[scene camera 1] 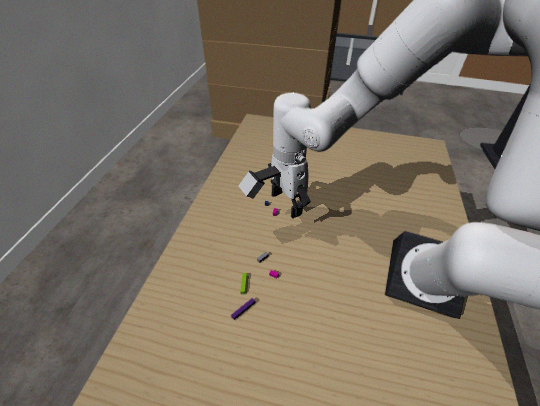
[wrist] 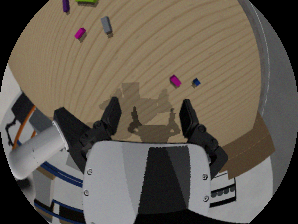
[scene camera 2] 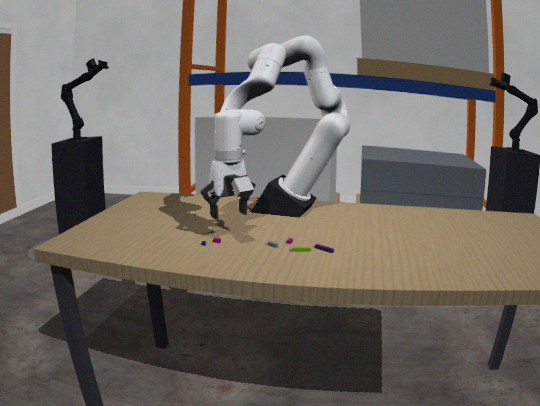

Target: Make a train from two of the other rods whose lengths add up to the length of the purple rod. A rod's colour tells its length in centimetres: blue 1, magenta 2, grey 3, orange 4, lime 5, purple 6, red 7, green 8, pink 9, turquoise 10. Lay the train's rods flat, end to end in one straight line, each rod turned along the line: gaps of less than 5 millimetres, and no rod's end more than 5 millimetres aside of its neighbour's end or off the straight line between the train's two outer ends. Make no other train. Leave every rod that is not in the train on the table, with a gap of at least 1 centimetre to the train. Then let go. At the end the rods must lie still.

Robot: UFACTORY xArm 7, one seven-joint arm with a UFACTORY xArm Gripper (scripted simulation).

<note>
I see my gripper (scene camera 1: 286, 204).
My gripper also shows in the wrist view (wrist: 150, 105) and in scene camera 2 (scene camera 2: 229, 215).
</note>
